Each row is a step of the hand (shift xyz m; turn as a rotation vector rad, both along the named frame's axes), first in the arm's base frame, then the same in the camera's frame.
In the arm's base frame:
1: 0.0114 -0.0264 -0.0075 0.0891 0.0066 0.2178
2: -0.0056 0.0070 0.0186 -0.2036 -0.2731 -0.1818
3: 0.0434 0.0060 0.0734 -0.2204 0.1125 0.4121
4: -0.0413 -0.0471 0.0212 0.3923 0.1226 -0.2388
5: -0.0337 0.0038 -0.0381 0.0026 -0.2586 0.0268
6: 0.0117 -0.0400 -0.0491 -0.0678 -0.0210 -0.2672
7: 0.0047 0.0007 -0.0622 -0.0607 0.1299 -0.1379
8: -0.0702 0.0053 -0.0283 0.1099 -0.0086 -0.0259
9: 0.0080 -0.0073 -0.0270 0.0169 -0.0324 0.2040
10: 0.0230 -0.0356 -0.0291 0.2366 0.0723 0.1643
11: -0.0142 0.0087 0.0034 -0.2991 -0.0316 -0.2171
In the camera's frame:
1: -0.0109 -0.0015 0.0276 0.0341 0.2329 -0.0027
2: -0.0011 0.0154 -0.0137 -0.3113 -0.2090 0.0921
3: 0.0231 0.0821 0.0058 -0.1188 0.3176 -0.3407
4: -0.0649 0.0122 -0.0028 0.3823 -0.1227 0.2545
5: -0.0143 -0.0465 -0.0153 -0.1928 0.0489 0.1675
6: -0.0151 -0.0398 0.0483 -0.0239 -0.2724 0.0406
7: 0.0121 -0.0579 0.0199 0.0746 -0.1605 -0.0909
8: -0.0386 -0.0480 -0.0442 0.0698 0.0084 0.0888
9: 0.0036 -0.0227 0.0178 -0.0405 0.2020 -0.0227
10: -0.0071 -0.0178 0.0477 0.1873 0.2196 0.0699
11: -0.0034 -0.0017 -0.0166 -0.1914 -0.2918 -0.1258

